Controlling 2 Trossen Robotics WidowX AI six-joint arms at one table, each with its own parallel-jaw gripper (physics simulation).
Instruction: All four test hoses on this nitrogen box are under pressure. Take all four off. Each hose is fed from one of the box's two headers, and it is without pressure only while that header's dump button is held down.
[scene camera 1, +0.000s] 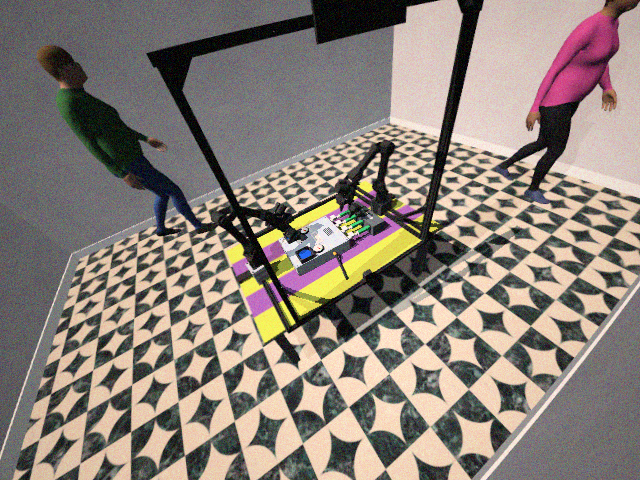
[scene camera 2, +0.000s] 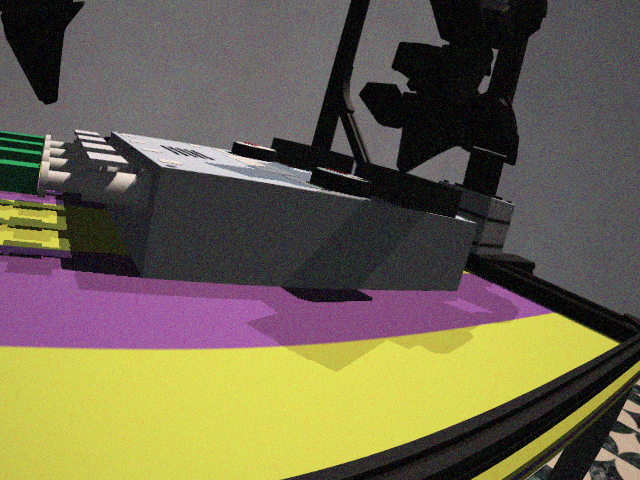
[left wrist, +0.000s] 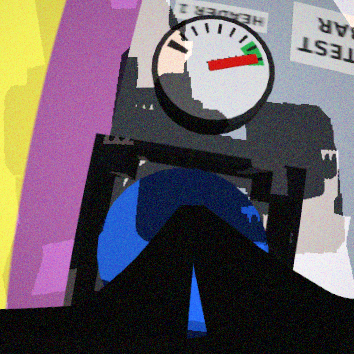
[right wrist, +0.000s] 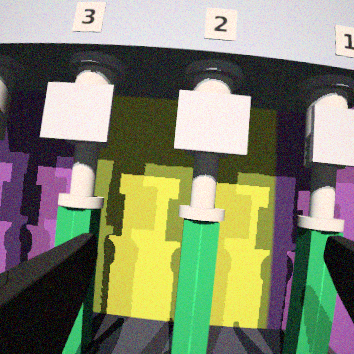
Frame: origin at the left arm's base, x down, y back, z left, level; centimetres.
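Seen in the pictures: left gripper, fingertip midpoint: (scene camera 2: 400, 169) (left wrist: 190, 216); right gripper, fingertip midpoint: (scene camera 1: 345, 214) (scene camera 2: 47, 101) (right wrist: 212, 246); left arm's base, link origin: (scene camera 1: 256, 263) (scene camera 2: 478, 192); right arm's base, link origin: (scene camera 1: 380, 200).
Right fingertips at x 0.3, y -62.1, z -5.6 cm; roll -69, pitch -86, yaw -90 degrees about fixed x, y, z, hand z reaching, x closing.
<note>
Pixels of each thing's top centre, then the offset from my right fingertips to it. "spot": a spot on its surface instead.
- HEADER 1 gauge, surface spot: (left wrist: 220, 85) spot: dx +1.4, dy +27.4, dz +9.7 cm
- green hose 2, surface spot: (right wrist: 197, 280) spot: dx +4.4, dy -2.7, dz -0.5 cm
- Hose 3, surface spot: (right wrist: 75, 225) spot: dx +4.4, dy +0.5, dz -6.9 cm
- hose 1, surface spot: (right wrist: 315, 280) spot: dx +4.4, dy -3.3, dz +6.0 cm
- port 2, surface spot: (right wrist: 212, 122) spot: dx +3.2, dy +5.4, dz +0.7 cm
- second gauge, surface spot: (scene camera 1: 318, 248) spot: dx +1.5, dy +29.4, dz -9.4 cm
- thin rod with an orange top, surface spot: (scene camera 1: 341, 266) spot: dx +9.8, dy +25.0, dz -23.2 cm
The grey nitrogen box (scene camera 1: 337, 236) (scene camera 2: 232, 232) lies on the striped table. My left gripper (scene camera 1: 294, 238) (scene camera 2: 405, 166) (left wrist: 190, 216) is shut and empty, over the blue button (left wrist: 117, 240) inside its black guard beside the HEADER 1 gauge (left wrist: 220, 85). That gauge's red needle points into the green band. Whether the fingertips touch the button is hidden. Another blue button (scene camera 1: 305, 253) shows on the box. My right gripper (scene camera 1: 343, 206) (right wrist: 212, 246) is open, above green hose 2 (right wrist: 197, 280), which lies between its fingers. Hose 3 (right wrist: 75, 225) and hose 1 (right wrist: 315, 280) are near the fingertips. These three are on their ports.
White tags, such as the one at port 2 (right wrist: 212, 122), hang at the ports. A second gauge (scene camera 1: 318, 248) sits beside the nearer button. A thin rod with an orange top (scene camera 1: 341, 266) stands before the box. A black frame (scene camera 1: 449, 118) surrounds the table; two people stand beyond.
</note>
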